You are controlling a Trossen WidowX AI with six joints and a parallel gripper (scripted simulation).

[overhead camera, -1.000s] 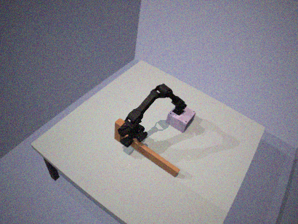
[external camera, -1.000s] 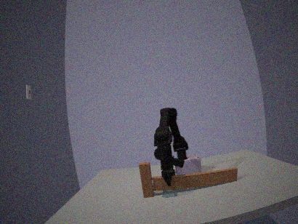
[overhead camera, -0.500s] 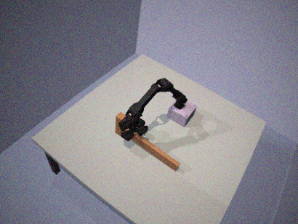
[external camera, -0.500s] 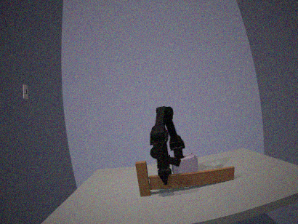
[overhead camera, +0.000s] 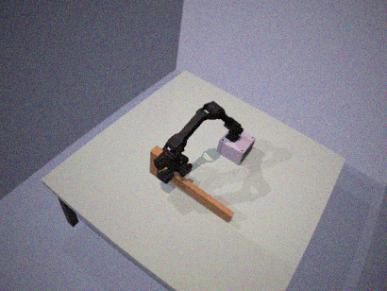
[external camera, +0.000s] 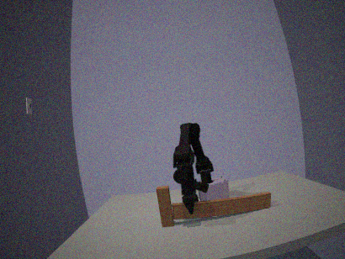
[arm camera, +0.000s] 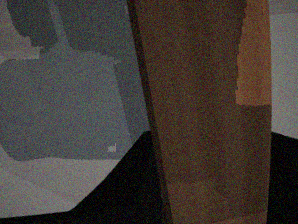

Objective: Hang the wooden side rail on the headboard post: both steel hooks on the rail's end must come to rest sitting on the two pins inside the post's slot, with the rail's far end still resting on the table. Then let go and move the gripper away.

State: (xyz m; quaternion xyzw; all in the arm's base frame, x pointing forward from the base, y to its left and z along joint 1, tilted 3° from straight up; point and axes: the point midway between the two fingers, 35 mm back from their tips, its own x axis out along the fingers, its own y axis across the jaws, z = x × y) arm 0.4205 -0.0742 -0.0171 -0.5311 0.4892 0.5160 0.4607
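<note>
Now: the headboard post 100 mm to the right of my gripper tip, 40 mm above it and 10 mm ahead of it.
</note>
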